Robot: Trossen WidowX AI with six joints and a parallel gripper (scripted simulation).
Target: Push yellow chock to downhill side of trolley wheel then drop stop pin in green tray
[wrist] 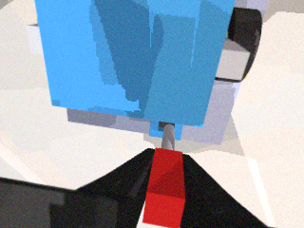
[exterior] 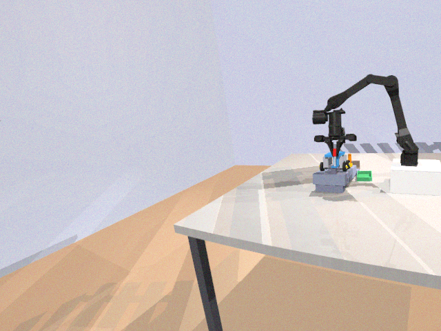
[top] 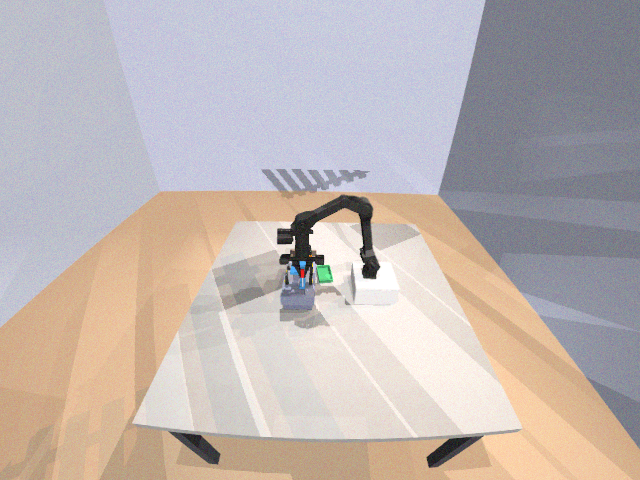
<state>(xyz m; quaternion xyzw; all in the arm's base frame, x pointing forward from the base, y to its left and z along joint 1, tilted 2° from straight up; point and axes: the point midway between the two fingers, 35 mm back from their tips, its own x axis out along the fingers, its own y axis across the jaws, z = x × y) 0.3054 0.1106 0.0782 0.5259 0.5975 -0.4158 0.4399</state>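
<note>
Right now the yellow chock is 1 cm behind my gripper tip, 17 cm to the right of it and 8 cm below it. The rest, counted from my gripper tip: trolley: 3 cm ahead, 8 cm to the right, 5 cm below; then red-headed stop pin: right at my gripper tip; then grey ramp block: 3 cm ahead, 9 cm to the right, 11 cm below.
</note>
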